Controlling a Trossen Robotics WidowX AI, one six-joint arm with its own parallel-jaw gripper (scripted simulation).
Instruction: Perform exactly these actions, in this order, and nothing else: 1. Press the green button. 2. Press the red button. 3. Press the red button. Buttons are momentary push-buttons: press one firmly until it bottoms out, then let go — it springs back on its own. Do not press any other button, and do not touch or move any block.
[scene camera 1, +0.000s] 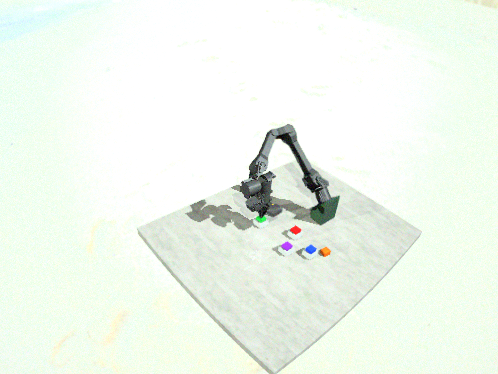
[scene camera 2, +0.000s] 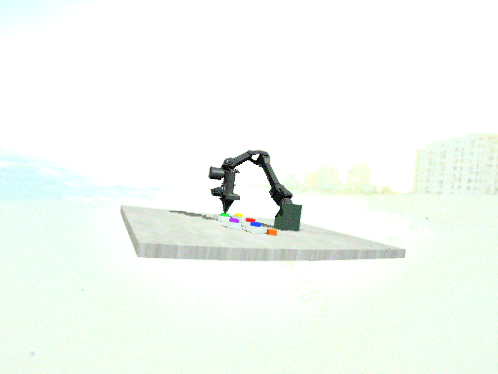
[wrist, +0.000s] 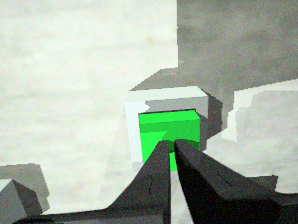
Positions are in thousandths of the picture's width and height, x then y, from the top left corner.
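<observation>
Green button (wrist: 622, 560) visible. My gripper (wrist: 572, 658) is shut; it holds nothing.
</observation>
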